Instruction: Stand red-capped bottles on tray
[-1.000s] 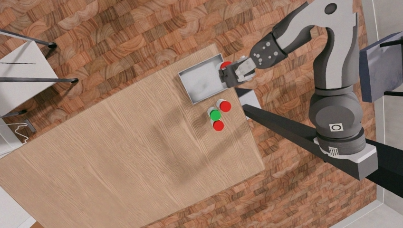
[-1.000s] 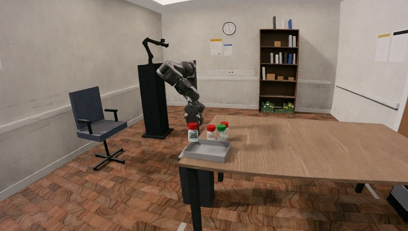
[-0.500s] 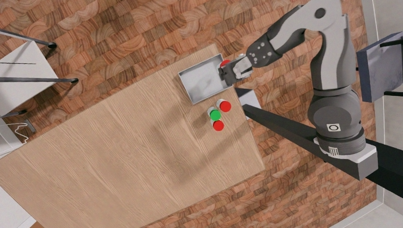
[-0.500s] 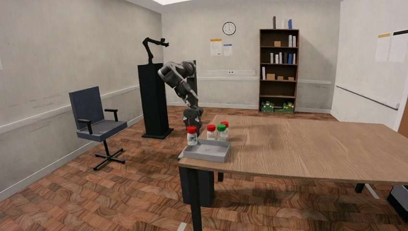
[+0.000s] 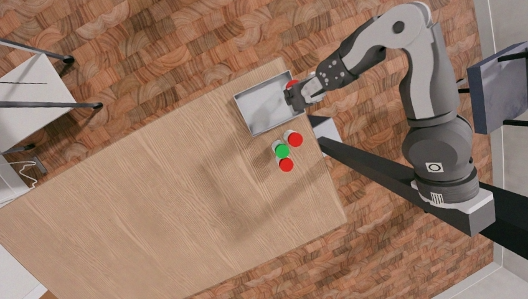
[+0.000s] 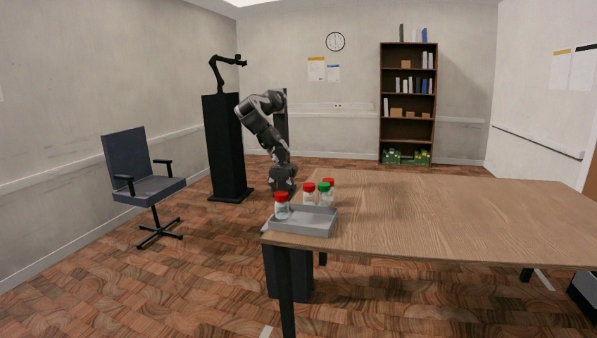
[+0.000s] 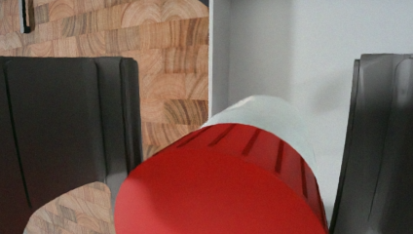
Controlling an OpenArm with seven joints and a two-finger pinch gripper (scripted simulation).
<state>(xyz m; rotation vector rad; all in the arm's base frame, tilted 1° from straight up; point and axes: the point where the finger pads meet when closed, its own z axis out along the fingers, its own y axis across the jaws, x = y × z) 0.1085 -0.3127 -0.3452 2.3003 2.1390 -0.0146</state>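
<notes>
The grey tray lies 100 mm below my hand, 90 mm ahead of it and 10 mm to the right of it. From my hand the other things lie so: green-capped bottle (170 mm to the left, 140 mm ahead, 70 mm below).
</notes>
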